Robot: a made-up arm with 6 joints. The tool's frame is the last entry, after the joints.
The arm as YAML. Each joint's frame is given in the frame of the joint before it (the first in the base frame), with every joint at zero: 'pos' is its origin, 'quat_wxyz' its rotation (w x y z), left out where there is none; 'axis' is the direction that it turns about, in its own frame. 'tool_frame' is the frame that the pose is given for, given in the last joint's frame.
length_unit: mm
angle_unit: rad
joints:
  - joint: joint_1
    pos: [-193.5, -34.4, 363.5]
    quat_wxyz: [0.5, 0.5, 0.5, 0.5]
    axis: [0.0, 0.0, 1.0]
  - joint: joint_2
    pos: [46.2, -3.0, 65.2]
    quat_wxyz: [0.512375, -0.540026, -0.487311, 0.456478]
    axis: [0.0, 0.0, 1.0]
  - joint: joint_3
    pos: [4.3, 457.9, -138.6]
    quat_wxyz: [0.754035, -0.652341, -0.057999, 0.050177]
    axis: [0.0, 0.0, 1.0]
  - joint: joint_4
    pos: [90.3, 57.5, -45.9]
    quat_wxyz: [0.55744, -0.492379, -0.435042, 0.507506]
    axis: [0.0, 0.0, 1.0]
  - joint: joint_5
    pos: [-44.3, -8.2, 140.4]
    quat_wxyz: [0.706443, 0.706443, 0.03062, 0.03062]
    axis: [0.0, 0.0, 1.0]
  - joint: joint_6
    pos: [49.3, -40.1, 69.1]
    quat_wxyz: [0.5, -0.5, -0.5, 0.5]
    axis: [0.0, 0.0, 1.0]
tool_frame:
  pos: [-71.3, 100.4, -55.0]
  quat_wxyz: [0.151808, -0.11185, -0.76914, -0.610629]
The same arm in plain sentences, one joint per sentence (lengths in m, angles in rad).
The arm has six revolute joints in a row. What follows holds with every joint at zero, and every direction is one of the base frame's.
The first joint lies 0.1935 m along -x and 0.0344 m along -y and 0.3635 m along +z from the base frame's origin and turns about +x.
The second joint lies 0.0652 m along +x and 0.0462 m along +y and 0.003 m along -z from the first joint and turns about the direction (-0.058199, -0.992391, 0.108499).
The third joint lies 0.449 m along -x and 0.1648 m along +y and 0.0108 m along -z from the second joint and turns about the direction (-0.985525, -0.100403, -0.136603).
The fourth joint lies 0.0271 m along +x and 0.0701 m along +y and 0.089 m along +z from the third joint and turns about -z.
The fifth joint lies 0.0043 m along -x and 0.0448 m along -y and 0.1404 m along -z from the fourth joint and turns about -x.
The sixth joint lies 0.0691 m along -x and 0.0493 m along +y and 0.0401 m along +z from the fifth joint and turns about -y.
The tool frame, which is the frame that the pose is given for, lies 0.1004 m along +x and 0.055 m along +y and 0.0713 m along +z from the sixth joint; its axes are the base frame's turned by roll -1.306, pitch -1.1914 and yaw -1.6068 rad (as in URDF: about the fixed x, then y, then z).

